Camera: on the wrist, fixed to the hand. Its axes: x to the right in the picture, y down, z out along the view.
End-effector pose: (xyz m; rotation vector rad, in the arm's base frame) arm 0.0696 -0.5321 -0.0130 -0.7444 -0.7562 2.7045
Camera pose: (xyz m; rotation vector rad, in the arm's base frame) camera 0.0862 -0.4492 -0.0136 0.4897 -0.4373 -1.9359
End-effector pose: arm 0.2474 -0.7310 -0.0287 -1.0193 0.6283 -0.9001
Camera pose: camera 0.1964 -0.7803 0.0172 -0.0371 0.6678 0.4320
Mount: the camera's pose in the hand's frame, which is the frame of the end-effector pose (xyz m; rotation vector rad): 0.0152 -0.0706 -0.0439 0.4936 -0.2906 1.5131
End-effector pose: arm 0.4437 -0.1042 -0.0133 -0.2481 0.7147 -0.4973
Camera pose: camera 0.3991 -0.1746 -0.0271 0.6692 0.3144 0.8035
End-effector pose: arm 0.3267 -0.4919 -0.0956 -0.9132 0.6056 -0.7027
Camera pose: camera 0.2845 -0.5550 -0.0585 0.0630 0.6343 0.6322
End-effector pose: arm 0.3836 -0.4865 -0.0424 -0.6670 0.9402 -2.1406
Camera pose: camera 0.3170 -0.4447 -0.0114 0.0771 0.4071 -0.7880
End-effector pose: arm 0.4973 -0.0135 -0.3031 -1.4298 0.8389 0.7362
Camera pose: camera 0.5628 -0.0599 -0.2768 -0.0114 1.6800 1.6187
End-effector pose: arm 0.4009 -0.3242 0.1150 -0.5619 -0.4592 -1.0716
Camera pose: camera 0.3465 -0.3881 0.1047 -0.4404 -0.3792 0.5687
